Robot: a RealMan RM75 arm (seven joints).
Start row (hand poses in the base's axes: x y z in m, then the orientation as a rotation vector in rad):
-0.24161 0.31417 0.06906 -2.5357 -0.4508 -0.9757
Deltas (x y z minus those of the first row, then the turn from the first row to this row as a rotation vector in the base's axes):
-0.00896 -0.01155 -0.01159 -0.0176 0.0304 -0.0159
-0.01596 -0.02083 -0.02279 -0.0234 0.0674 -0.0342
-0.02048 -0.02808 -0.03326 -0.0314 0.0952 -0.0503
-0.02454 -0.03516 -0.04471 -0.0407 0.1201 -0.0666
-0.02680 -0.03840 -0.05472 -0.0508 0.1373 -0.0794
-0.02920 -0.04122 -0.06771 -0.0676 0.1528 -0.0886
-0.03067 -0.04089 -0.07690 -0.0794 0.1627 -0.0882
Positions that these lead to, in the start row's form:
-0.25057 0.30262 0.05747 -2.5699 -0.4329 -0.9415
-0.25757 0.29334 0.04627 -2.5964 -0.4028 -0.8989
-0.26209 0.28609 0.03580 -2.6200 -0.3791 -0.8674
-0.26615 0.27901 0.02435 -2.6435 -0.3567 -0.8393
-0.26841 0.27577 0.01434 -2.6634 -0.3413 -0.8202
-0.27081 0.27295 0.00135 -2.6872 -0.3346 -0.8016
-0.27228 0.27328 -0.00784 -2.7006 -0.3388 -0.7874

